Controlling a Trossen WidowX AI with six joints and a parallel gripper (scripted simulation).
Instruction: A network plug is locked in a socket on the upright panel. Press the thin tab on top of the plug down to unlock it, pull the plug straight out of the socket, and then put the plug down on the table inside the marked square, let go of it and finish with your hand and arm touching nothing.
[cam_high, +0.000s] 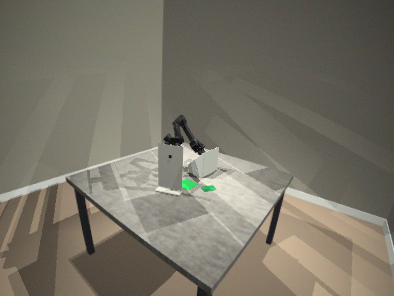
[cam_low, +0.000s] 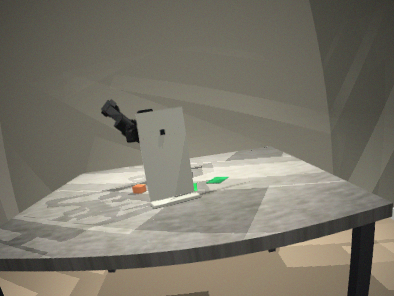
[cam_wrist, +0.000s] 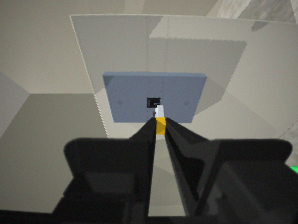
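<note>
My gripper tip is now 10 cm past the green marked square, 5 cm to the right of it and 24 cm above it. The rest, counted from my gripper tip: upright white panel 5 cm ahead, 1 cm to the left, 9 cm below; then yellow network plug right at my gripper tip.
</note>
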